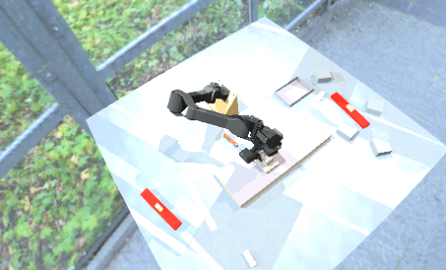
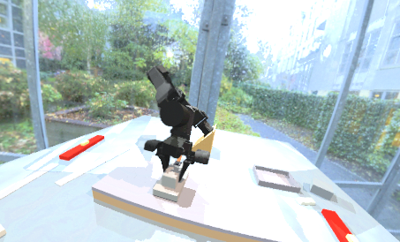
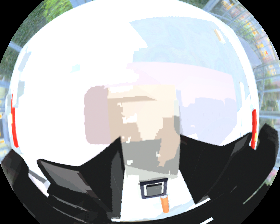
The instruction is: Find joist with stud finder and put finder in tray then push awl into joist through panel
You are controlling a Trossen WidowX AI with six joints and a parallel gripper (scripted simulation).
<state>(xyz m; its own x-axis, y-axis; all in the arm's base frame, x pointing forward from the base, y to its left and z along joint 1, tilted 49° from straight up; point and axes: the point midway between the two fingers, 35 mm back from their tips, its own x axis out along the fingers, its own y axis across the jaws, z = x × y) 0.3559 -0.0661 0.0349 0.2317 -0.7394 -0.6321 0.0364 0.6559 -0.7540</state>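
Right now the light is 4 cm behind my gripper tip and 3 cm above it. The rest, counted from my gripper tip: tray (39 cm to the left, 20 cm behind, 5 cm below); then awl (17 cm behind, 6 cm below, 3 cm to the right); then stud finder (2 cm behind, 2 cm above).
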